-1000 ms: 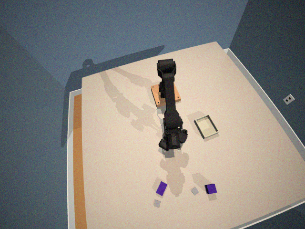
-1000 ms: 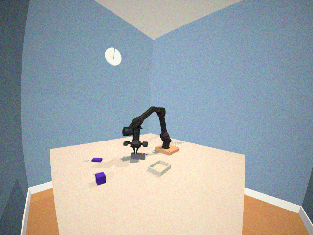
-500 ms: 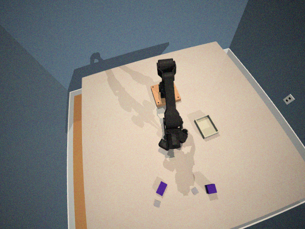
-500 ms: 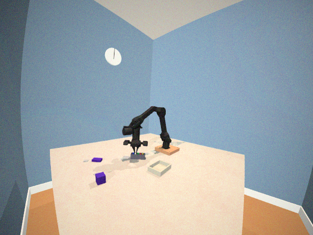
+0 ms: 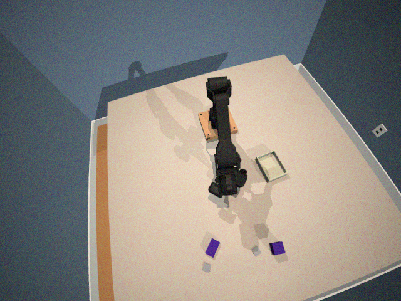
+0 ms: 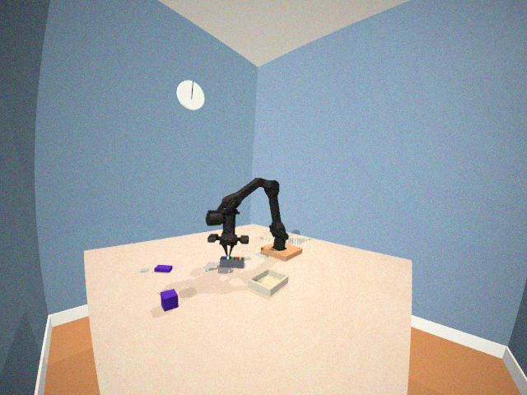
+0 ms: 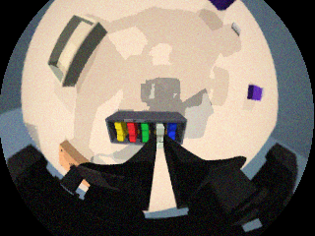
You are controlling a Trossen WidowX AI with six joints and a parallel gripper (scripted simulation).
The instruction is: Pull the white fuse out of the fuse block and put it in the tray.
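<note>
Right now the cream tray is 23 cm to the left of my gripper tip, 6 cm behind it and 4 cm below it. Also, from my gripper tip: purple slab 27 cm ahead, 8 cm to the right, 4 cm below; then white fuse 1 cm below; then purple cube 30 cm ahead, 18 cm to the left, 3 cm below.
</note>
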